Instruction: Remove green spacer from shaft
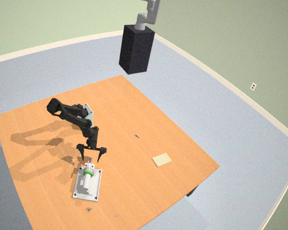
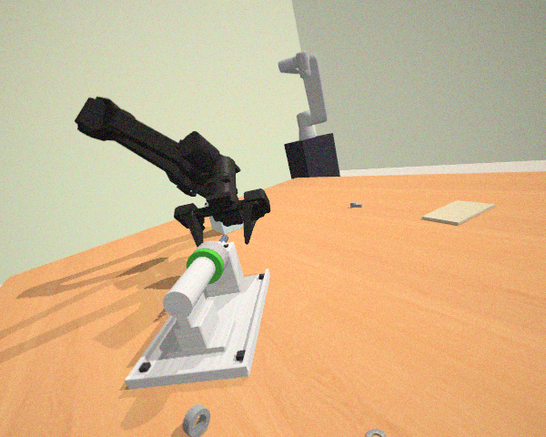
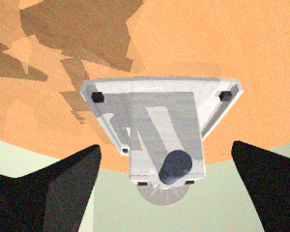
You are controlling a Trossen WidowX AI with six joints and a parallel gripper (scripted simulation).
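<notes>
Right now the shaft is 6 cm ahead of my gripper tip, 4 cm to the right of it and 1 cm above it. From my gripper tip the other things lie so: grey bolt: 12 cm behind, 42 cm to the left, 6 cm below; green spacer: 9 cm ahead, 5 cm to the right, 1 cm above; flat beige tile: 14 cm ahead, 47 cm to the left, 6 cm below.
</notes>
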